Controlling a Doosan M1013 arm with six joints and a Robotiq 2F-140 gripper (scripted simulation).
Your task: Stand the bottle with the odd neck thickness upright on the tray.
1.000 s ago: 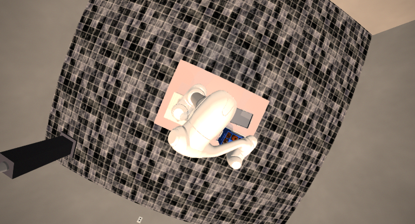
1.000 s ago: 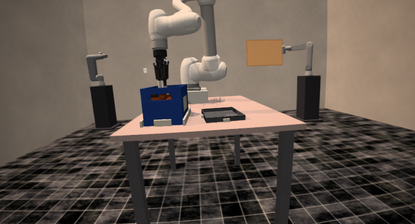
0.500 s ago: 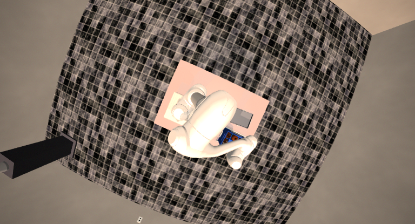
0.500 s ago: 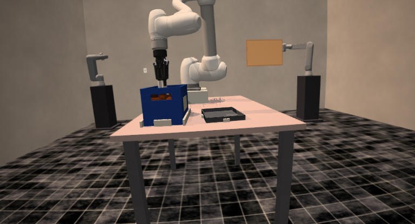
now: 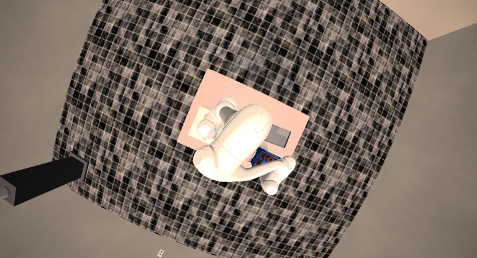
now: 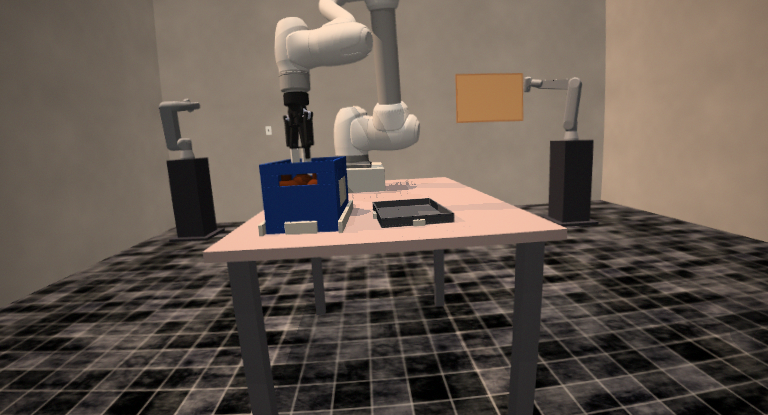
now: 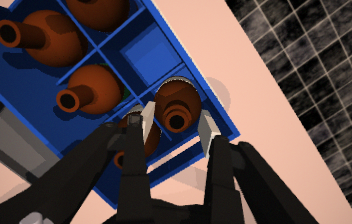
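The bottle is 90 mm below my hand and 80 mm to the left of it. Also, from my hand: dark tray 320 mm to the left, 160 mm below, 80 mm ahead; then blue crate 90 mm below, 90 mm ahead, 40 mm to the left.
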